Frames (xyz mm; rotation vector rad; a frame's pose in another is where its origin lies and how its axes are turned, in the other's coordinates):
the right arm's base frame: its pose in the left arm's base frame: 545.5 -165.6 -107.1 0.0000 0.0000 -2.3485
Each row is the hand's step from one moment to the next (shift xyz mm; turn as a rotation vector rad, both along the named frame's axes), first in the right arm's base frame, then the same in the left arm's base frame.
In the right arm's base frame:
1: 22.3 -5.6 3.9 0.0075 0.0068 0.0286
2: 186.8 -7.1 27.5 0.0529 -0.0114 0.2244
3: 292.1 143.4 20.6 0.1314 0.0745 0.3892
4: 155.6 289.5 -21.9 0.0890 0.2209 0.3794
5: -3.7 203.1 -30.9 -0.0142 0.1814 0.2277
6: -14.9 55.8 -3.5 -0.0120 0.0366 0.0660
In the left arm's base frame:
1: -19.6 -12.0 3.9 -0.0004 -0.0101 0.0286
2: -136.1 -128.1 27.5 -0.0452 -0.0297 0.2244
3: -102.8 -308.7 20.6 -0.0391 -0.1459 0.3892
4: 97.1 -314.0 -21.9 0.0950 -0.2184 0.3794
5: 147.3 -139.9 -30.9 0.1392 -0.1172 0.2277
6: 50.2 -28.5 -3.5 0.0345 -0.0171 0.0660

